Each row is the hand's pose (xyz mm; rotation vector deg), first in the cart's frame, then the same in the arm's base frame.
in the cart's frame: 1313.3 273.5 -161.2 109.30 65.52 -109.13
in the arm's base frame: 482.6 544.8 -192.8 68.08 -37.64 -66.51
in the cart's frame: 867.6 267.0 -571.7 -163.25 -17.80 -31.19
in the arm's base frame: 227.1 0.7 -269.7 81.60 25.57 40.41
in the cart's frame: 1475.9 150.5 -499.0 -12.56 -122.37 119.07
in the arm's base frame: 663.1 301.1 59.7 51.99 -7.81 -150.07
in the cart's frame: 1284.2 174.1 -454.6 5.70 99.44 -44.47
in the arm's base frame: 499.8 269.8 -48.1 -37.30 6.86 -101.22
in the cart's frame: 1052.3 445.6 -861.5 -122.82 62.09 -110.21
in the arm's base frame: 549.4 -213.4 -287.1 38.35 32.36 121.19
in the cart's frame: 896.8 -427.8 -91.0 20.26 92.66 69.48
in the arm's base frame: -207.3 510.0 246.5 -53.27 83.31 -20.69
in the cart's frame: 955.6 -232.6 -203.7 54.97 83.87 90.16
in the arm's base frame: -35.7 412.3 123.1 -25.79 87.74 6.82
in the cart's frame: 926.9 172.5 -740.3 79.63 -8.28 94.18
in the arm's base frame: 283.8 -126.4 -123.1 -23.58 38.41 76.34
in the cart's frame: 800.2 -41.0 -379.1 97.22 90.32 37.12
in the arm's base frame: -26.9 177.9 -68.2 11.23 52.20 -14.33
